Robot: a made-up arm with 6 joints. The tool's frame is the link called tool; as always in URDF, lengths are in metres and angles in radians.
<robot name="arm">
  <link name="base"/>
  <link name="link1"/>
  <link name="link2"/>
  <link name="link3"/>
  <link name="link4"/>
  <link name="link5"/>
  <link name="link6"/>
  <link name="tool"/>
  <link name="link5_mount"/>
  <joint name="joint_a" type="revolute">
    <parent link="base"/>
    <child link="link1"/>
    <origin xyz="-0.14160 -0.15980 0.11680" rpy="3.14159 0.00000 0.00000"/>
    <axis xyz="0 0 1"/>
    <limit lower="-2.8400" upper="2.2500" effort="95" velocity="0.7"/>
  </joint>
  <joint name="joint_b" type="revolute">
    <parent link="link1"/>
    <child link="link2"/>
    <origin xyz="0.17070 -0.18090 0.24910" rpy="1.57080 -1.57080 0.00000"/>
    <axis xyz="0 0 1"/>
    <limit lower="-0.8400" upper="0.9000" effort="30" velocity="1.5"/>
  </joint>
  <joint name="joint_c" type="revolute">
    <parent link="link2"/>
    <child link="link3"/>
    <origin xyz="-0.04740 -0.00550 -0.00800" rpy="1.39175 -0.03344 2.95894"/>
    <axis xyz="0 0 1"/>
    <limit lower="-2.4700" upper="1.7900" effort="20" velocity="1.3"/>
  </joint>
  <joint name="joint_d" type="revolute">
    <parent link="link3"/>
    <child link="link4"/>
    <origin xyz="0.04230 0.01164 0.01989" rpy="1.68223 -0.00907 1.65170"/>
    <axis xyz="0 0 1"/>
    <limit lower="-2.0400" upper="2.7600" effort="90" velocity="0.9"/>
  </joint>
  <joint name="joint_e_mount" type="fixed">
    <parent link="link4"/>
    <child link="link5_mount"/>
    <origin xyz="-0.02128 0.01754 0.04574" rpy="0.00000 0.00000 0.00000"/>
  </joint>
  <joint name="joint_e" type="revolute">
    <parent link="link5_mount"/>
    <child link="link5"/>
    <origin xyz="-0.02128 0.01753 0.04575" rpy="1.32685 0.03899 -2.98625"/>
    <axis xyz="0 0 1"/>
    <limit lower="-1.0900" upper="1.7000" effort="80" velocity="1.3"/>
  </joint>
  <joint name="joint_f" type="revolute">
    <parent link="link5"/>
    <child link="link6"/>
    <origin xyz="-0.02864 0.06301 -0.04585" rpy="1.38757 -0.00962 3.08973"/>
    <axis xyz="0 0 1"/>
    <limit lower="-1.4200" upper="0.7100" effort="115" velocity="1.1"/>
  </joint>
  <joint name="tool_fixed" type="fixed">
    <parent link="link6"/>
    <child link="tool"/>
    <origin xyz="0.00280 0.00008 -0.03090" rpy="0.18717 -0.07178 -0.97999"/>
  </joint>
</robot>
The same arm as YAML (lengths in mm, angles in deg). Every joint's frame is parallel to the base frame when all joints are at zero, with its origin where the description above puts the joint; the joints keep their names.
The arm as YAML. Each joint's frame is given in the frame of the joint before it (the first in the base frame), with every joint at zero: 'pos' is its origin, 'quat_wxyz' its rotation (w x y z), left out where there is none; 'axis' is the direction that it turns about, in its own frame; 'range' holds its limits. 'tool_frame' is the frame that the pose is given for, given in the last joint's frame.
length_unit: mm
angle_unit: deg
joints:
  - joint: joint_a
    pos: [-141.6, -159.8, 116.8]
    axis: [0.0, 0.0, -1.0]
    range: [-162.72, 128.92]
  - joint: joint_b
    pos: [170.7, 180.9, -249.1]
    axis: [0.0, 1.0, 0.0]
    range: [-48.13, 51.57]
  - joint: joint_c
    pos: [5.5, -8.0, 47.4]
    axis: [-0.966563, 0.177993, -0.184593]
    range: [-141.52, 102.56]
  - joint: joint_d
    pos: [-24.8, 16.4, 37.9]
    axis: [-0.057598, 0.093297, 0.993971]
    range: [-116.88, 158.14]
  - joint: joint_e
    pos: [-47.6, -26.8, 91.8]
    axis: [-0.982477, 0.039299, 0.182196]
    range: [-62.45, 97.4]
  - joint: joint_f
    pos: [57.5, 29.7, 52.0]
    axis: [0.0, 0.0, 1.0]
    range: [-81.36, 40.68]
tool_frame:
  pos: [0.0, 2.8, -30.9]
  quat_wxyz: [0.955223, 0.099624, -0.008493, 0.278482]

